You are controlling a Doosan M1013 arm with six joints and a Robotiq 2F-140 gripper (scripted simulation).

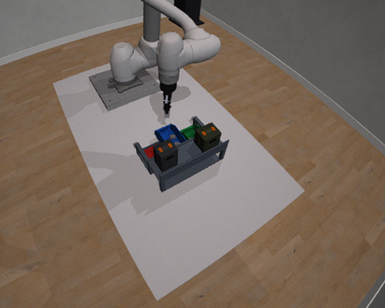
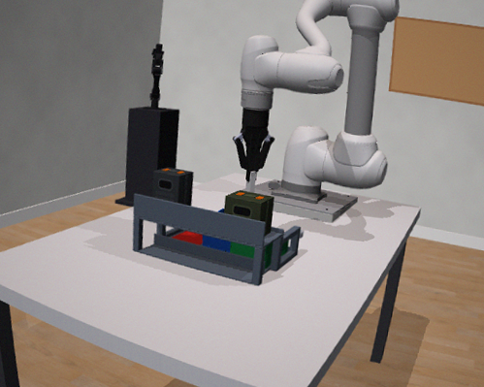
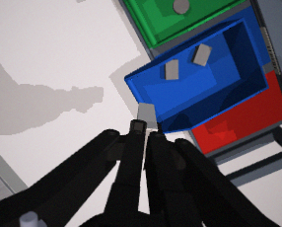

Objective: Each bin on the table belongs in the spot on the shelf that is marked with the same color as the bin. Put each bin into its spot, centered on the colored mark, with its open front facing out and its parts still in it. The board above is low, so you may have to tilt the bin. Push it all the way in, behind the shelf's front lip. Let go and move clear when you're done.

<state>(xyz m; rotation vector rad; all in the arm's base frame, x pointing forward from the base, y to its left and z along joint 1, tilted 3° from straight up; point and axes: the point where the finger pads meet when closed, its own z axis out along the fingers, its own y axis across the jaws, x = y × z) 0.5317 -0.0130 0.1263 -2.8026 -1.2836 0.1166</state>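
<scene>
My gripper is now 60 mm short of the blue bin, 20 mm to the left of it and 130 mm above it. Round my hand: green bin 130 mm ahead, 90 mm to the left, 140 mm below; then red mark 110 mm ahead, 130 mm to the right, 180 mm below; then blue mark 120 mm ahead, 20 mm to the right, 180 mm below.
</scene>
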